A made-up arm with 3 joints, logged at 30 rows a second.
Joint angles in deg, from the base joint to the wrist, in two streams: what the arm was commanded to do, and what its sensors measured. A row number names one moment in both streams.
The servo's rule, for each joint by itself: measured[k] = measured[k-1] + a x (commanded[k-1-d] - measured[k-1]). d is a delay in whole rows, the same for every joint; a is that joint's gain. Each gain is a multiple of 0.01, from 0.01 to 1. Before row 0 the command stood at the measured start. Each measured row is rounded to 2 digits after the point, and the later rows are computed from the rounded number. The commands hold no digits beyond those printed.
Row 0, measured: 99.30, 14.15, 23.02
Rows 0 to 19, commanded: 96.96, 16.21, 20.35; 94.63, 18.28, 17.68; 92.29, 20.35, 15.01; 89.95, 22.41, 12.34; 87.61, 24.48, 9.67; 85.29, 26.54, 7.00; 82.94, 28.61, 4.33; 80.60, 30.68, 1.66; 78.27, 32.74, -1.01; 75.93, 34.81, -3.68; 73.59, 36.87, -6.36; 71.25, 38.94, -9.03; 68.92, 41.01, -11.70; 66.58, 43.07, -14.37; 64.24, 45.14, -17.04; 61.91, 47.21, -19.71; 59.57, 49.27, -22.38; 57.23, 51.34, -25.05; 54.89, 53.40, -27.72; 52.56, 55.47, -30.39
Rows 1 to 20, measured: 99.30, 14.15, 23.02; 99.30, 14.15, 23.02; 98.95, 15.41, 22.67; 98.30, 17.16, 22.02; 97.40, 19.11, 21.11; 96.28, 21.12, 19.97; 94.98, 23.17, 18.63; 93.53, 25.23, 17.12; 91.94, 27.29, 15.46; 90.24, 29.36, 13.67; 88.44, 31.42, 11.76; 86.56, 33.49, 9.75; 84.61, 35.55, 7.66; 82.61, 37.62, 5.49; 80.56, 39.69, 3.26; 78.46, 41.75, 0.97; 76.33, 43.82, -1.37; 74.17, 45.89, -3.75; 71.98, 47.95, -6.17; 69.77, 50.02, -8.62
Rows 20 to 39, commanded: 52.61, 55.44, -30.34; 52.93, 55.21, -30.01; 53.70, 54.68, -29.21; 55.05, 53.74, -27.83; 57.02, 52.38, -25.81; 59.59, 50.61, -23.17; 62.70, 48.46, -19.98; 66.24, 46.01, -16.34; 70.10, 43.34, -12.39; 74.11, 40.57, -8.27; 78.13, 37.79, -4.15; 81.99, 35.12, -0.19; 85.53, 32.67, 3.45; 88.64, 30.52, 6.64; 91.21, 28.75, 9.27; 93.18, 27.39, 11.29; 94.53, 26.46, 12.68; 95.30, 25.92, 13.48; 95.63, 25.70, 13.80; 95.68, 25.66, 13.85
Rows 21 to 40, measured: 67.54, 52.08, -11.10; 65.29, 54.15, -13.61; 63.39, 54.94, -15.78; 61.82, 55.10, -17.63; 60.60, 54.84, -19.14; 59.77, 54.17, -20.27; 59.36, 53.08, -20.99; 59.39, 51.57, -21.27; 59.89, 49.67, -21.10; 60.84, 47.44, -20.48; 62.23, 44.94, -19.43; 64.01, 42.27, -17.98; 66.13, 39.54, -16.18; 68.51, 36.84, -14.10; 71.06, 34.30, -11.82; 73.70, 31.99, -9.42; 76.33, 30.01, -6.99; 78.86, 28.41, -4.61; 81.21, 27.22, -2.36; 83.32, 26.43, -0.30
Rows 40 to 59, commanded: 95.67, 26.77, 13.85; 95.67, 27.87, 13.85; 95.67, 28.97, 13.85; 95.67, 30.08, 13.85; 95.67, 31.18, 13.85; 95.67, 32.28, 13.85; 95.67, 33.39, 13.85; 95.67, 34.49, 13.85; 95.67, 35.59, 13.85; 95.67, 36.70, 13.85; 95.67, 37.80, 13.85; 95.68, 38.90, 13.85; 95.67, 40.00, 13.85; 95.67, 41.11, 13.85; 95.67, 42.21, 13.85; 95.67, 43.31, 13.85; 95.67, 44.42, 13.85; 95.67, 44.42, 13.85; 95.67, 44.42, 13.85; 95.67, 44.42, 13.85
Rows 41 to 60, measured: 85.17, 25.98, 1.53; 86.75, 25.78, 3.13; 88.09, 26.38, 4.52; 89.23, 27.29, 5.73; 90.20, 28.31, 6.79; 91.02, 29.39, 7.71; 91.72, 30.48, 8.51; 92.31, 31.58, 9.20; 92.81, 32.68, 9.80; 93.24, 33.78, 10.33; 93.60, 34.88, 10.79; 93.91, 35.99, 11.19; 94.17, 37.09, 11.54; 94.40, 38.19, 11.84; 94.59, 39.29, 12.10; 94.75, 40.40, 12.33; 94.89, 41.50, 12.53; 95.01, 42.60, 12.70; 95.11, 43.71, 12.85; 95.19, 44.14, 12.98
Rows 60 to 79, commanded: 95.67, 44.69, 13.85; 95.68, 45.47, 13.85; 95.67, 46.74, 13.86; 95.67, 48.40, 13.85; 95.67, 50.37, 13.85; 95.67, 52.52, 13.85; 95.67, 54.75, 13.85; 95.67, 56.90, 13.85; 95.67, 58.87, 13.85; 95.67, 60.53, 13.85; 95.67, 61.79, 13.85; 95.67, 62.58, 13.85; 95.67, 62.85, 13.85; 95.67, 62.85, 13.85; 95.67, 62.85, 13.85; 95.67, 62.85, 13.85; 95.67, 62.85, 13.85; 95.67, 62.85, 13.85; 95.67, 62.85, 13.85; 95.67, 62.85, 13.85
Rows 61 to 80, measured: 95.26, 44.31, 13.09; 95.32, 44.38, 13.19; 95.37, 44.57, 13.28; 95.42, 45.12, 13.35; 95.46, 46.11, 13.42; 95.49, 47.51, 13.48; 95.52, 49.25, 13.53; 95.54, 51.24, 13.57; 95.56, 53.38, 13.61; 95.58, 55.53, 13.64; 95.59, 57.57, 13.67; 95.60, 59.38, 13.69; 95.61, 60.85, 13.71; 95.62, 61.91, 13.73; 95.63, 62.48, 13.75; 95.64, 62.71, 13.76; 95.64, 62.80, 13.77; 95.64, 62.83, 13.78; 95.64, 62.84, 13.79; 95.64, 62.85, 13.80
